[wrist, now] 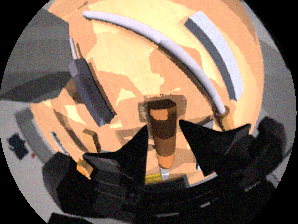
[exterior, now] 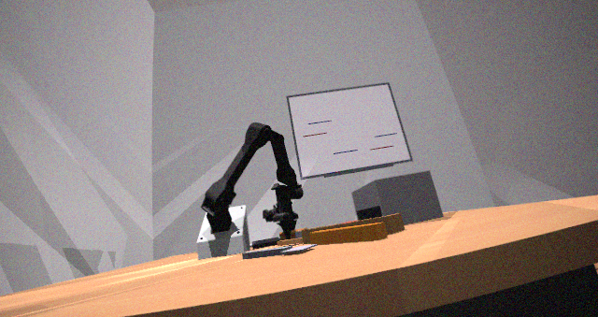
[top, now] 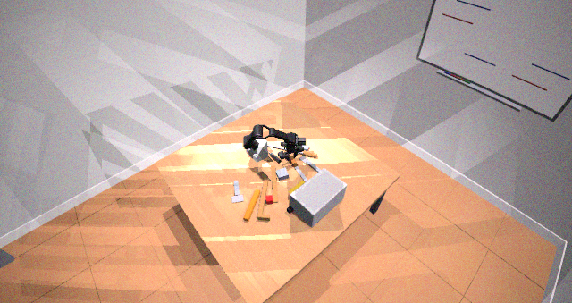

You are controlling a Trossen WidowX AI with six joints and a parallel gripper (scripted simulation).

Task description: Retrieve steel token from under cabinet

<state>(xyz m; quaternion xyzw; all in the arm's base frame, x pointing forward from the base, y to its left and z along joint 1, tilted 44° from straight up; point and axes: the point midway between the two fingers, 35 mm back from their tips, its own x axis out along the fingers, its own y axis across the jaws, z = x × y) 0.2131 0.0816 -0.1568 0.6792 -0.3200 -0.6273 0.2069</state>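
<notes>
The grey block is 7 cm ahead of my gripper tip, 14 cm to the right of it and 1 cm above it. The rest, counted from my gripper tip: thin wooden stick (10 cm ahead, 22 cm to the right); red block (19 cm ahead, 33 cm to the right, 1 cm above); grey bar (7 cm behind, 13 cm to the left).
</notes>
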